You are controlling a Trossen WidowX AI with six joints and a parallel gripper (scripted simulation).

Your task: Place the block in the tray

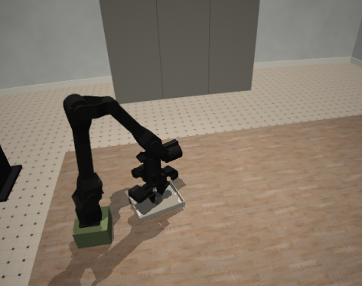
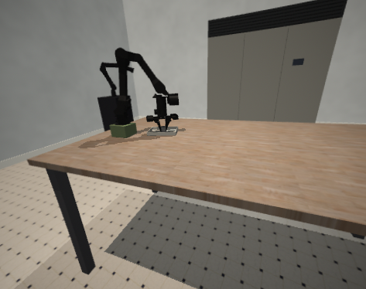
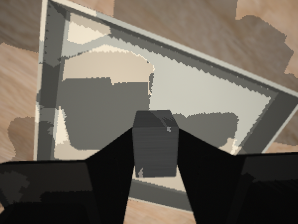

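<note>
Now: hand 2 cm above the grey block. The rest, counted from my hand: white tray 3 cm below.
</note>
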